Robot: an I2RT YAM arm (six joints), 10 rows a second.
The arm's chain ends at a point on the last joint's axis. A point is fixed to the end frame.
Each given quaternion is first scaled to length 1.
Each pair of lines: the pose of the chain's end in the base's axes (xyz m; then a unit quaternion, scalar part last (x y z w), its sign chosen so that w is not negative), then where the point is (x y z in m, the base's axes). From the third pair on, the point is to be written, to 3 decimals.
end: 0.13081, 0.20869, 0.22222, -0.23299, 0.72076, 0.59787, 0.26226
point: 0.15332 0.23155 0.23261
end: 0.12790, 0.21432, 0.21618, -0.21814, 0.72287, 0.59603, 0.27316
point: 0.15125 0.23626 0.22669
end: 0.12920, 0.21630, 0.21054, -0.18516, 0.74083, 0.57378, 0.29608
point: 0.155 0.236 0.220
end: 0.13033, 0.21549, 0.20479, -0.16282, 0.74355, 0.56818, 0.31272
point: 0.157 0.234 0.215
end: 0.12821, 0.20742, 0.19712, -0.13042, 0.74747, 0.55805, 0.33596
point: 0.156 0.223 0.207
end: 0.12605, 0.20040, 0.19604, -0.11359, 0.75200, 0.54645, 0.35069
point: 0.155 0.215 0.206
